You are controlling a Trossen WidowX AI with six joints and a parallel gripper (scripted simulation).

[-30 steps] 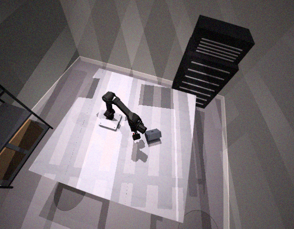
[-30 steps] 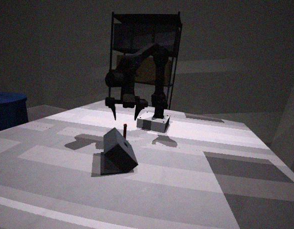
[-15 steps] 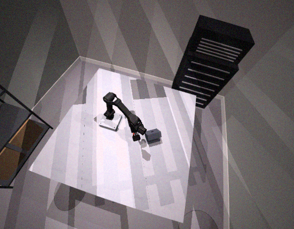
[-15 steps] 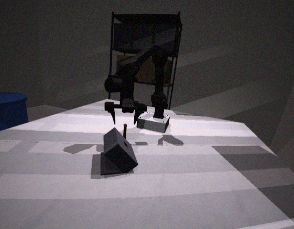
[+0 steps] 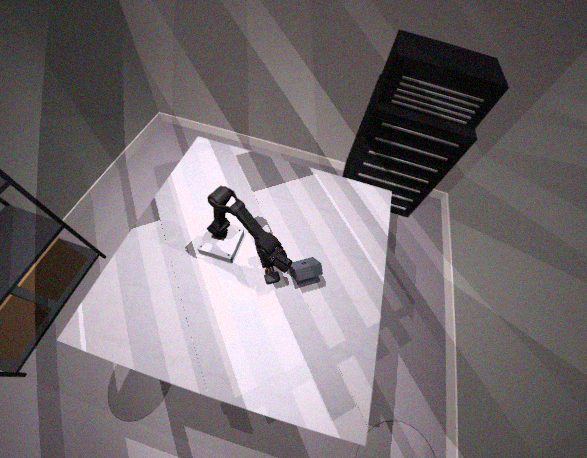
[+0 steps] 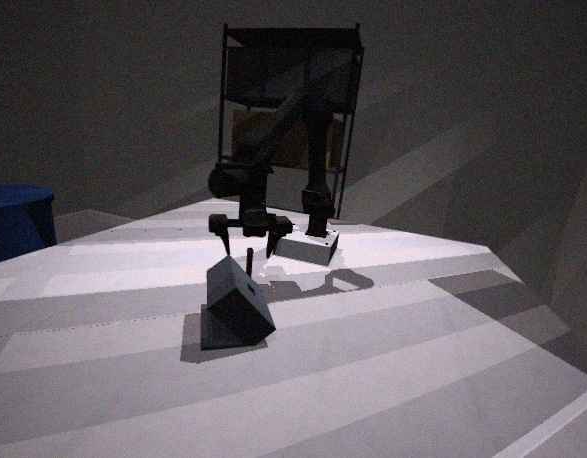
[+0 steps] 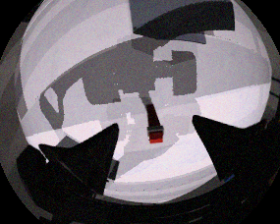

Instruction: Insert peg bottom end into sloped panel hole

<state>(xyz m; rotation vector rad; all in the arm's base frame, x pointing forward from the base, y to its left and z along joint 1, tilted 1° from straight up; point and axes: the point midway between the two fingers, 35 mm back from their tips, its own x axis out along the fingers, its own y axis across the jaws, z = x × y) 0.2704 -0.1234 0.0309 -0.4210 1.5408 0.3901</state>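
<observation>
Right now my gripper tip is right at the red peg. The rest, counted from my gripper tip: dark sloped panel block 17 cm ahead, 5 cm to the left.
</observation>
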